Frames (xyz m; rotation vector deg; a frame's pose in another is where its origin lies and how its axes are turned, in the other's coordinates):
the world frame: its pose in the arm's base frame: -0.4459 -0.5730 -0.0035 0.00 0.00 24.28
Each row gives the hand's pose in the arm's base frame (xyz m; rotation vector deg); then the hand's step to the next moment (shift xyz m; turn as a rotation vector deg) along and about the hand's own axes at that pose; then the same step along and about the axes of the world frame.
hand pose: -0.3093 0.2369 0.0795 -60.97 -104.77 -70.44
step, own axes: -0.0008 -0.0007 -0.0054 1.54 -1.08 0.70
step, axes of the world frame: -0.0020 -0.0051 0.0008 -1.22 1.44 0.69
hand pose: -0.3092 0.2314 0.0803 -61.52 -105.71 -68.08
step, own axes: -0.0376 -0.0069 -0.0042 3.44 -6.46 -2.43
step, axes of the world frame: 0.0028 -0.0187 -0.0335 -7.57 0.25 1.45
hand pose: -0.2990 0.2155 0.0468 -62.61 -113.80 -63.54
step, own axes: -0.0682 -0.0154 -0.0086 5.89 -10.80 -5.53
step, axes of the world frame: 0.0029 -0.0420 -0.0565 -13.08 -0.74 3.22
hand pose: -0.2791 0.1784 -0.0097 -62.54 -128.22 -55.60
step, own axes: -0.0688 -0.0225 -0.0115 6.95 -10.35 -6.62
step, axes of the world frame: -0.0008 -0.0564 -0.0468 -13.25 -0.80 4.79
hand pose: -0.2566 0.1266 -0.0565 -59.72 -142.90 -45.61
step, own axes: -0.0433 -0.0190 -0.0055 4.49 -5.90 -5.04
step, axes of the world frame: -0.0009 -0.0413 -0.0237 -7.99 -0.78 3.99
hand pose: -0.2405 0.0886 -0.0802 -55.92 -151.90 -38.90
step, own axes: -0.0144 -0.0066 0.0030 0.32 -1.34 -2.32
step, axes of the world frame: 0.0013 -0.0125 -0.0102 -1.67 -1.31 1.67
